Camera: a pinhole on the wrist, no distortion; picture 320 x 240 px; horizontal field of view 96.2 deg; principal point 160.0 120.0 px. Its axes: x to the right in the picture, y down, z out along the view. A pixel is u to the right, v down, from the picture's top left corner.
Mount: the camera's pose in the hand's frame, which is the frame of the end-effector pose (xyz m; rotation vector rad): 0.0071 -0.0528 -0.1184 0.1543 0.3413 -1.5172
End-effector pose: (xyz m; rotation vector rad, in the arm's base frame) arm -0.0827 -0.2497 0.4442 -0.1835 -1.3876 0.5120
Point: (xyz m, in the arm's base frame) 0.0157 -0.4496 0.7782
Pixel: 309.2 232.7
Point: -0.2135 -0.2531 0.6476
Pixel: 119.0 183.0
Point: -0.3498 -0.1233 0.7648
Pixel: 83.6 215.1
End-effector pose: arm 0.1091 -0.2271 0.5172 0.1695 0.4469 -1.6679
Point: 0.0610 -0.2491 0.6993
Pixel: 126.0 78.5
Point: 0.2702 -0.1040 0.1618
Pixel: behind the camera
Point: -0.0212 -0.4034 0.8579
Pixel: 151.2 117.2
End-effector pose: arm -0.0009 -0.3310 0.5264 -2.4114 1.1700 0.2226
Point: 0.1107 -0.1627 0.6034
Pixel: 247.9 28.0
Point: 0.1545 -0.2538 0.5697
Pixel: 232.4 120.8
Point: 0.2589 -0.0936 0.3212
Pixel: 181.0 119.2
